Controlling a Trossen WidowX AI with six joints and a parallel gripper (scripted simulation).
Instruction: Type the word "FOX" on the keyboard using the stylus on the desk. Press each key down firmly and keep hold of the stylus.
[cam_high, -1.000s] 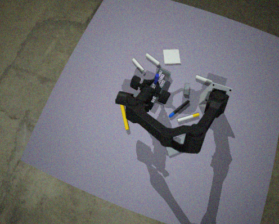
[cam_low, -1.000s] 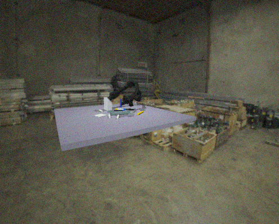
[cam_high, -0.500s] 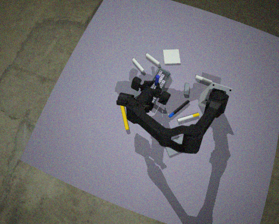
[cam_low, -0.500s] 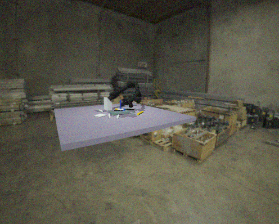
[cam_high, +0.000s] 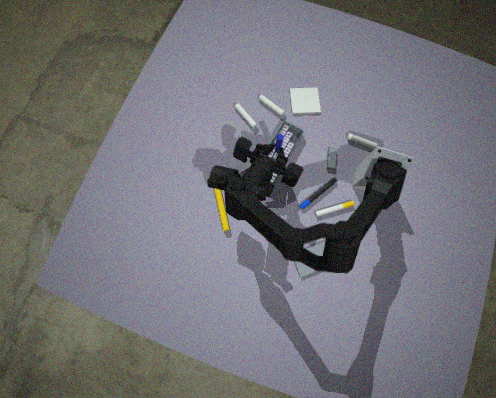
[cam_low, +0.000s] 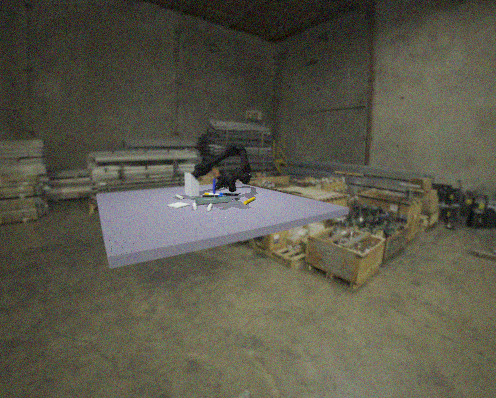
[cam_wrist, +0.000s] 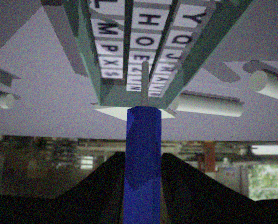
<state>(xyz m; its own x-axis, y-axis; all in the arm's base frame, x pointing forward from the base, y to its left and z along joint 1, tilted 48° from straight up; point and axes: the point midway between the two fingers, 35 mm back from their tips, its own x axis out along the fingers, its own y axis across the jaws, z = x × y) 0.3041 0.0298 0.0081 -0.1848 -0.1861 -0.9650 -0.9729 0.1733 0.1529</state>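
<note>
The o key lies 70 mm below my gripper tip. From my gripper tip the other things lie so: x key 70 mm below, 30 mm behind, 20 mm to the right; stylus tip 50 mm below; blue stylus 10 mm below.
</note>
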